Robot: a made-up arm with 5 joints.
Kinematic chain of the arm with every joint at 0, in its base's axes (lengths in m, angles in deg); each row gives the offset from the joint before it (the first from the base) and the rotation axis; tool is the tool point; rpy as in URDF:
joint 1: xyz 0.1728 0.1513 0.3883 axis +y
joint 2: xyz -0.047 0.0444 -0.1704 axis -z
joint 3: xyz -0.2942 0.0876 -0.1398 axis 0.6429 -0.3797 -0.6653
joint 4: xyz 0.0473 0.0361 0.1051 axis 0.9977 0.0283 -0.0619
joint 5: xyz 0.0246 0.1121 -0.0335 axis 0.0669 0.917 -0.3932
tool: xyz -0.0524 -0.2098 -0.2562 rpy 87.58 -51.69 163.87
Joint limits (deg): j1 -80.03..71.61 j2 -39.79..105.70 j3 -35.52..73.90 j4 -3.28..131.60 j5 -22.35..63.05
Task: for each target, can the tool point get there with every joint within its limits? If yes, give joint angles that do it. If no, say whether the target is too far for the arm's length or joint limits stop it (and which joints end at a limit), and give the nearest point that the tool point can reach.
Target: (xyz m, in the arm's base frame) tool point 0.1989 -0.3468 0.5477
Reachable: no: joint limits stop it (at a limit: joint 1, joint 2, joint 3, joint 4, joint 5) | nearest point 0.1791 0.0657 0.5922 | short by 0.415 m
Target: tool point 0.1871 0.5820 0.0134
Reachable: yes | joints -4.50 44.00 39.19 42.20 15.40
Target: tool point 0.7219 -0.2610 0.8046
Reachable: no: joint limits stop it (at a limit: joint 1, joint 2, joint 5) | nearest point 0.5416 0.2054 0.6520 | short by 0.523 m
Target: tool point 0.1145 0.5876 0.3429
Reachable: yes | joints -32.71 43.59 56.30 113.27 19.79
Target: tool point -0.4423 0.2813 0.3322
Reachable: yes | joints 47.34 -19.52 11.07 26.34 4.95
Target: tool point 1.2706 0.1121 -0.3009
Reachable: no: too far | nearest point 0.6490 0.1630 -0.0933 | short by 0.657 m
